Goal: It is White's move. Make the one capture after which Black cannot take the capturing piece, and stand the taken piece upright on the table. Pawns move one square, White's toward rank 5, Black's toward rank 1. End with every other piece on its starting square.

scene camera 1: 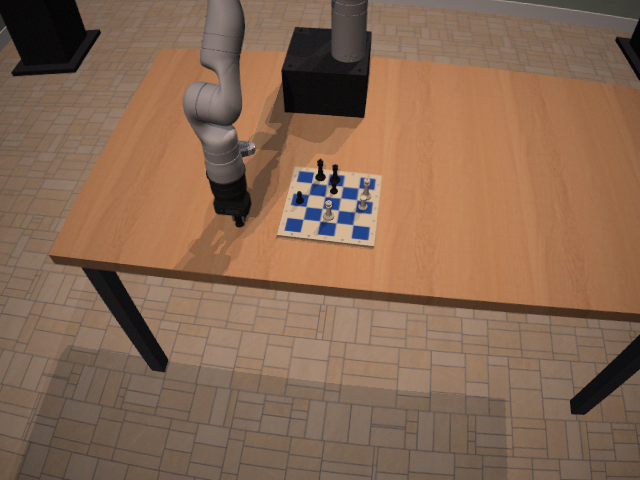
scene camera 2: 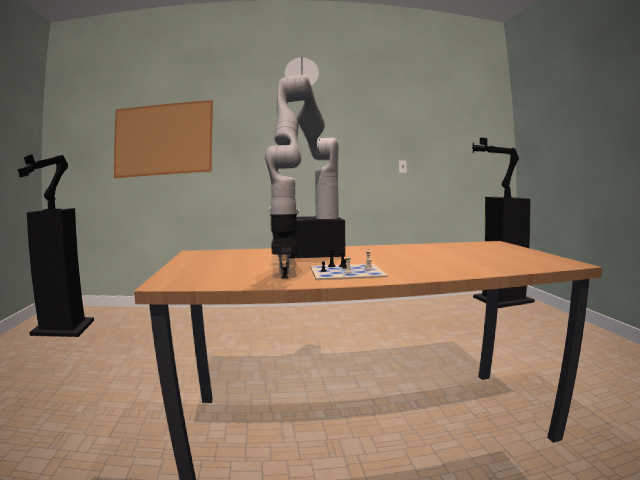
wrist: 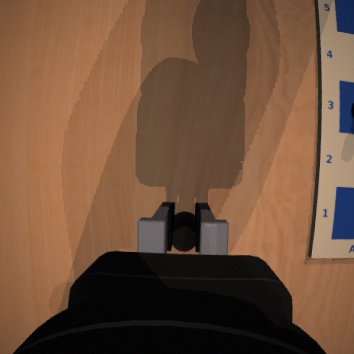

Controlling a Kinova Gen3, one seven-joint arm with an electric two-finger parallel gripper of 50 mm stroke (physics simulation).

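Frame: origin at the arm's base, x ahead, y left, z up, level; metres.
Seen in the pictures: gripper, fingertip midpoint: [scene camera 1: 239, 218] [scene camera 2: 284, 273] [wrist: 184, 218]; arm's base, link origin: [scene camera 1: 348, 53] [scene camera 2: 327, 218].
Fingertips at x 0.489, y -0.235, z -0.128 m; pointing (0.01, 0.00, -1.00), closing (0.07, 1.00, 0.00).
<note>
Pixels of each thing's top centre, then the offset from my fingertips to it. Level surfaces: height alone.
- black pawn, top centre: [wrist: 183, 239] [scene camera 1: 237, 214] [scene camera 2: 284, 266] 0.007 m ahead, 0.001 m right, 0.023 m up
- board, top centre: [scene camera 1: 331, 203] [scene camera 2: 347, 270] 0.062 m back, 0.209 m left, 0.010 m down
- tall white piece, top centre: [scene camera 1: 328, 201] [scene camera 2: 348, 255] 0.023 m back, 0.203 m left, 0.043 m up
- shorter white piece, top centre: [scene camera 1: 363, 197] 0.055 m back, 0.281 m left, 0.023 m up
- A3, top centre: [scene camera 1: 299, 191] [scene camera 2: 323, 261] 0.068 m back, 0.133 m left, 0.022 m up
- C4, top centre: [scene camera 1: 334, 182] 0.101 m back, 0.212 m left, 0.022 m up
- B5, top centre: [scene camera 1: 320, 158] [scene camera 2: 331, 247] 0.146 m back, 0.177 m left, 0.053 m up
- C5, top centre: [scene camera 1: 335, 164] 0.139 m back, 0.213 m left, 0.043 m up
- wooden table, surface height: 0.016 m down
My gripper [scene camera 1: 238, 219] [scene camera 2: 283, 266] [wrist: 184, 218] is shut on a black pawn [scene camera 1: 239, 223] [scene camera 2: 284, 273] [wrist: 183, 238], upright, over the table left of the board [scene camera 1: 282, 231] [scene camera 2: 317, 277] [wrist: 326, 132]. Whether its base touches the table is unclear. On the board, a tall white piece [scene camera 1: 328, 210] [scene camera 2: 347, 264] stands on C2, a white king [scene camera 1: 366, 189] [scene camera 2: 368, 259] on E4 and a shorter white piece [scene camera 1: 363, 203] on E3. Black pawns stand on A3 [scene camera 1: 299, 197] [scene camera 2: 323, 267] and C4 [scene camera 1: 333, 188]. Taller black pieces stand on B5 [scene camera 1: 320, 170] [scene camera 2: 331, 259] and C5 [scene camera 1: 334, 174].
The wooden table [scene camera 1: 480, 180] [scene camera 2: 439, 263] carries the black base block [scene camera 1: 325, 85] [scene camera 2: 319, 237] of the arm behind the board. The board's left edge is to the right in the wrist view. The table's front edge is near the gripper.
</note>
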